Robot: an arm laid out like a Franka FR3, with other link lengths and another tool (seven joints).
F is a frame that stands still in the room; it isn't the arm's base.
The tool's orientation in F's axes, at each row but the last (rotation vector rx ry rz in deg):
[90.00 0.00 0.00]
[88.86 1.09 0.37]
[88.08 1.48 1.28]
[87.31 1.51 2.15]
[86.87 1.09 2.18]
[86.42 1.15 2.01]
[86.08 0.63 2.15]
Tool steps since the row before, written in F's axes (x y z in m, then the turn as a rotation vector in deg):
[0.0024 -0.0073 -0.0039 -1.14 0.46 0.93]
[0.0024 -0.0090 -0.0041 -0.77 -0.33 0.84]
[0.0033 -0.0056 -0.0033 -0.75 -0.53 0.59]
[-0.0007 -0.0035 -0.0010 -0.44 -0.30 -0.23]
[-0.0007 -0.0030 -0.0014 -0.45 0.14 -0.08]
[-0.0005 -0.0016 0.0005 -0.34 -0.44 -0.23]
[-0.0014 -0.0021 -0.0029 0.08 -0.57 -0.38]
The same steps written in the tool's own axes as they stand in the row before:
[0.0024 -0.0039 0.0073 -1.14 0.93 -0.46]
[0.0023 -0.0043 0.0090 -0.78 0.83 0.33]
[0.0031 -0.0035 0.0056 -0.77 0.57 0.53]
[-0.0008 -0.0012 0.0034 -0.45 -0.24 0.27]
[-0.0008 -0.0016 0.0029 -0.45 -0.07 -0.16]
[-0.0006 0.0004 0.0016 -0.36 -0.25 0.41]
[-0.0015 -0.0030 0.0019 0.06 -0.42 0.54]

